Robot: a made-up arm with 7 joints. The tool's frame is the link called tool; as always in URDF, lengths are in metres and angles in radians.
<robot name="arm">
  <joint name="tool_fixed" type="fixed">
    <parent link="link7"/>
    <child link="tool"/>
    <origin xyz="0.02 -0.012 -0.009" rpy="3.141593 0 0"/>
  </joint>
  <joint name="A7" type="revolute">
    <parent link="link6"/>
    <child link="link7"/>
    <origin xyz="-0.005 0.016 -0.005" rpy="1.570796 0 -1.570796"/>
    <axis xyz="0 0 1"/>
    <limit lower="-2.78" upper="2.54" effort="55" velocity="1.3"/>
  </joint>
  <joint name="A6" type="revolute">
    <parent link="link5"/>
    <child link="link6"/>
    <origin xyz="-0.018 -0.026 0.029" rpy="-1.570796 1.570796 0"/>
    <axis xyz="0 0 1"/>
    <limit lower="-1.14" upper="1.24" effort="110" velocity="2.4"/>
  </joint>
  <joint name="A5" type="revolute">
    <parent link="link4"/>
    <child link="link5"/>
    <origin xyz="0.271 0.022 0.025" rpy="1.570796 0 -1.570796"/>
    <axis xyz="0 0 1"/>
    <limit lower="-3.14" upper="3.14" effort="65" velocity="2.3"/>
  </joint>
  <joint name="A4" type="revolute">
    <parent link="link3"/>
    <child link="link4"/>
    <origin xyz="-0.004 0.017 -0.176" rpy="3.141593 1.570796 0"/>
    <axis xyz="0 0 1"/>
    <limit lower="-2.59" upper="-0.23" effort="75" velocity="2.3"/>
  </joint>
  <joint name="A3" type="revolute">
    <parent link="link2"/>
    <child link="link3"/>
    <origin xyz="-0.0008 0.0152 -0.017" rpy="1.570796 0 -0.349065"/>
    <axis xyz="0 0 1"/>
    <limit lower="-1.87" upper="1.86" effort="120" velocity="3.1"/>
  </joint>
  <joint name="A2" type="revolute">
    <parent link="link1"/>
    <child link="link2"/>
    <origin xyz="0.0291 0.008 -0.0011" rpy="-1.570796 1.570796 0"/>
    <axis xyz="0 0 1"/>
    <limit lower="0.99" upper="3.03" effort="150" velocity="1.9"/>
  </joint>
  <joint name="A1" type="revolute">
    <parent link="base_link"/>
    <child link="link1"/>
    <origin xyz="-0.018 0.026 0.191" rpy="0 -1.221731 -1.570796"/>
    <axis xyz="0 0 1"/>
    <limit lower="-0.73" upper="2.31" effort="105" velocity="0.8"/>
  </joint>
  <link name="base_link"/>
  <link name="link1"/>
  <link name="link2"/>
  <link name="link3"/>
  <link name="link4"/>
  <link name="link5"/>
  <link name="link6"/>
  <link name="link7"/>
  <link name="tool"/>
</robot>
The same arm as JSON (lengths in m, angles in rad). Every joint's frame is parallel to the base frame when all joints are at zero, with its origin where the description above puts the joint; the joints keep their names.
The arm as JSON. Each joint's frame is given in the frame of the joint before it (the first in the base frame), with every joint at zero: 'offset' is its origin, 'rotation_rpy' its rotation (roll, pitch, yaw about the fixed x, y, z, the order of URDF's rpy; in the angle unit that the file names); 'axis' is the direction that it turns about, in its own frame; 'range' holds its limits. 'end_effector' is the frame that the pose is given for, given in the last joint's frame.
{"length_unit": "m", "angle_unit": "rad", "chain": [{"id": "A1", "offset": [-0.018, 0.026, 0.191], "rotation_rpy": [0.0, 0.0, 0.0], "axis": [0.0, 0.9397, 0.342], "range": [-0.73, 2.31]}, {"id": "A2", "offset": [0.008, -0.011, 0.027], "rotation_rpy": [0.0, 0.0, 0.0], "axis": "+x", "range": [0.99, 3.03]}, {"id": "A3", "offset": [-0.017, 0.006, -0.014], "rotation_rpy": [0.0, 0.0, 0.0], "axis": "+z", "range": [-1.87, 1.86]}, {"id": "A4", "offset": [0.017, 0.004, -0.176], "rotation_rpy": [0.0, 0.0, 0.0], "axis": "+y", "range": [-2.59, -0.23]}, {"id": "A5", "offset": [-0.022, 0.025, -0.271], "rotation_rpy": [0.0, 0.0, 0.0], "axis": "+z", "range": [-3.14, 3.14]}, {"id": "A6", "offset": [-0.018, -0.026, 0.029], "rotation_rpy": [0.0, 0.0, 0.0], "axis": "+y", "range": [-1.14, 1.24]}, {"id": "A7", "offset": [-0.016, -0.005, 0.005], "rotation_rpy": [0.0, 0.0, 0.0], "axis": "+z", "range": [-2.78, 2.54]}], "end_effector": {"offset": [0.02, -0.012, -0.009], "rotation_rpy": [3.1416, 0.0, 0.0]}}
